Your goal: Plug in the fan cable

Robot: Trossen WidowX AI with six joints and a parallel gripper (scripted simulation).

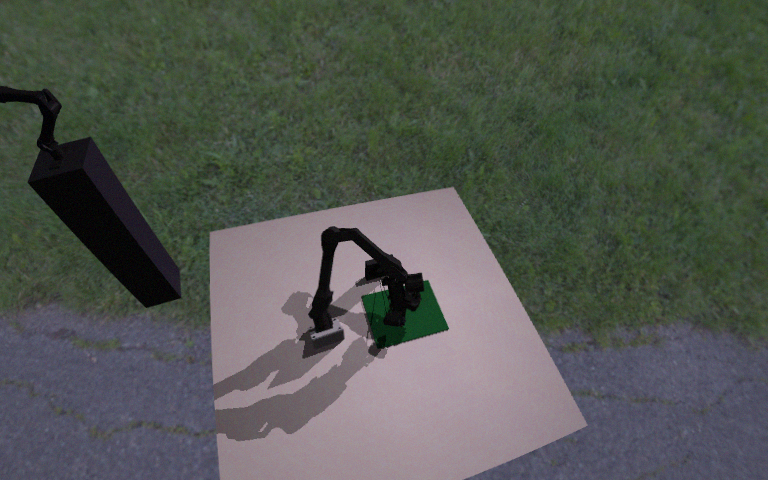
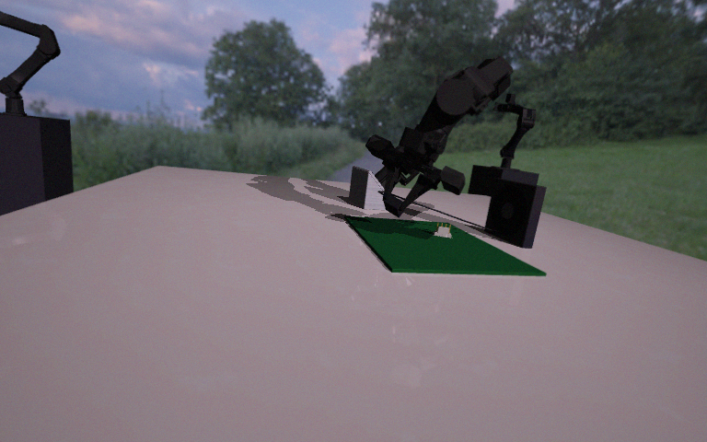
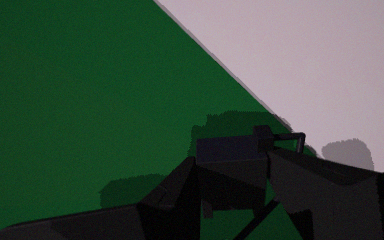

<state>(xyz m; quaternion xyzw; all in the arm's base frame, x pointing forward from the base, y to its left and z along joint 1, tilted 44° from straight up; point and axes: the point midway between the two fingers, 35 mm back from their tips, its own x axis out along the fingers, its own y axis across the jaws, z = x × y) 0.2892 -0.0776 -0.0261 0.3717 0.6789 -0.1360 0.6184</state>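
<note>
Now: the black fan plug 10 mm behind my gripper tip and 10 mm to the left of it. The rest, counted from my gripper tip: black fan 10 mm ahead, 260 mm to the left, 10 mm above; green board 40 mm ahead, 60 mm to the left, 70 mm below; pale fan header 10 mm ahead, 110 mm to the left, 50 mm below.
</note>
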